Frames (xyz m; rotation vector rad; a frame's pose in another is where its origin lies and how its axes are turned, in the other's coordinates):
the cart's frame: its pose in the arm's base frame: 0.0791 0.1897 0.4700 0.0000 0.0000 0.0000
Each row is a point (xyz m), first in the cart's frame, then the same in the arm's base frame.
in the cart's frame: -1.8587 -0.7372 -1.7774
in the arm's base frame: -1.7796 -0.5475 -1.3074
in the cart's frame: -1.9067 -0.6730 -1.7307
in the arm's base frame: -1.8276 -0.4833 -1.2607
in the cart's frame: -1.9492 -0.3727 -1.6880
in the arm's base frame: -1.8701 -0.1830 -1.2180
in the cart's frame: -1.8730 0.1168 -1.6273
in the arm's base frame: -1.7939 0.3065 -1.1573
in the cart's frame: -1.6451 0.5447 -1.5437
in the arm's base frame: -1.5660 0.7344 -1.0737
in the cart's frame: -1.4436 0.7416 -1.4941
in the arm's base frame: -1.3645 0.9313 -1.0241
